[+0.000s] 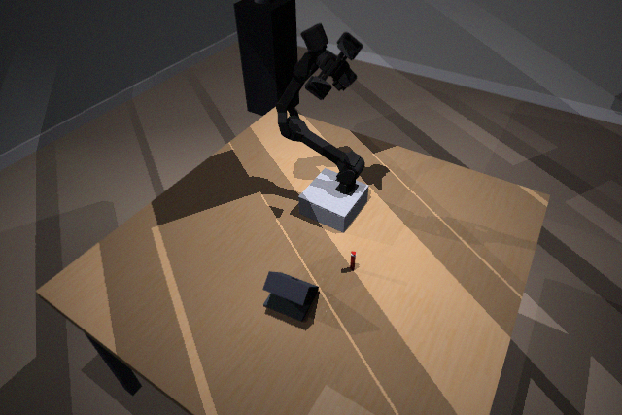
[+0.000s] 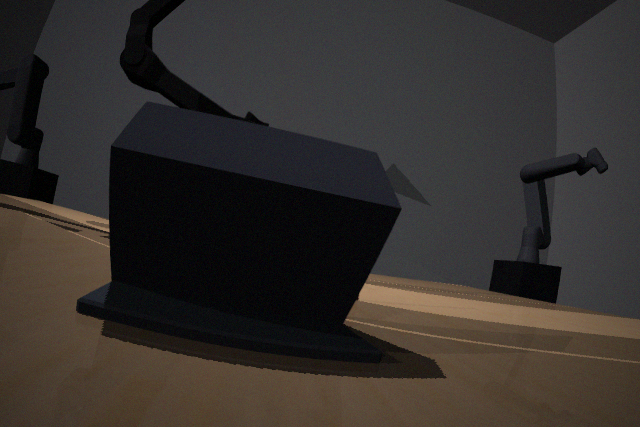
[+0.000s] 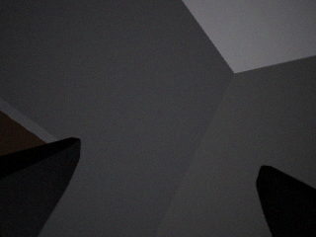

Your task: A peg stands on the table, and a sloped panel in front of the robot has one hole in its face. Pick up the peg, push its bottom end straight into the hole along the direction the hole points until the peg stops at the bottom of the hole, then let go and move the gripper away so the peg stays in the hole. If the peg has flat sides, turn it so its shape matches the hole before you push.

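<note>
Right now the peg is 11 cm ahead of my gripper tip, 12 cm to the left of it and 55 cm below it. Also, from my gripper tip: sloped panel (29 cm ahead, 1 cm to the left, 57 cm below).
</note>
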